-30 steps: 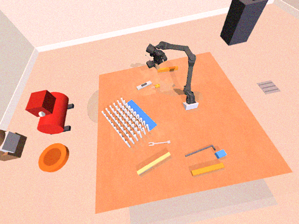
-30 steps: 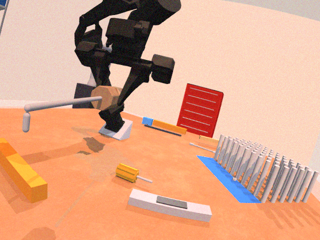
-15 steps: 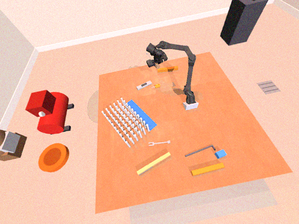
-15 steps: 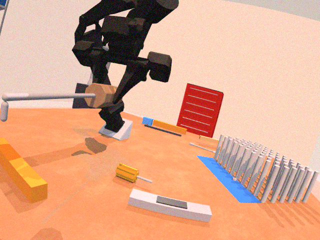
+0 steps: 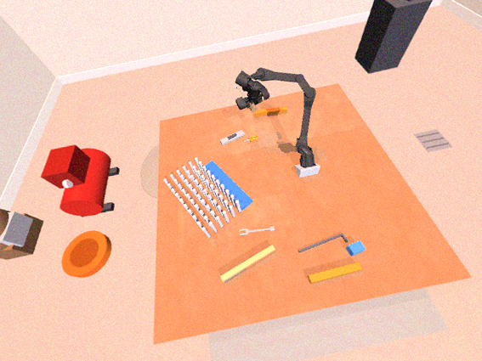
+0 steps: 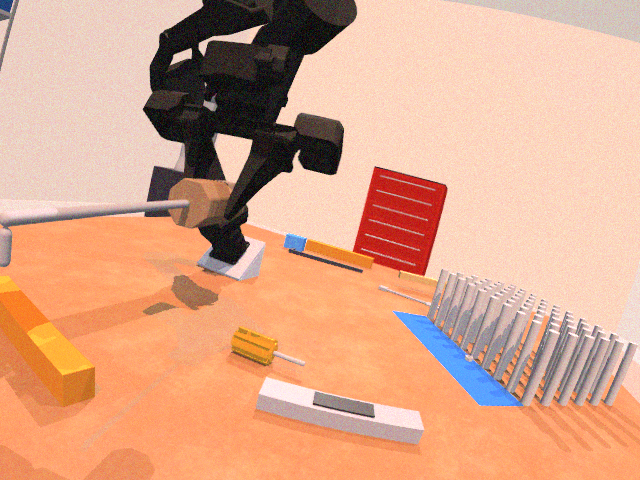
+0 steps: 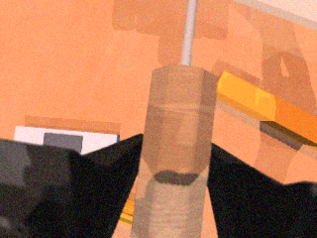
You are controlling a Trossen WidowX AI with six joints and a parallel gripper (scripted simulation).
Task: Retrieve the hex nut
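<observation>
Right now the wooden-handled tool is 20 mm ahead of my gripper tip and 100 mm to the right of it. The rest, counted from my gripper tip: hex nut 280 mm ahead, 360 mm to the left, 160 mm below; then blue taped strip 240 mm ahead, 380 mm to the left, 170 mm below; then yellow-handled screwdriver 30 mm ahead, 120 mm to the left, 150 mm below.
</observation>
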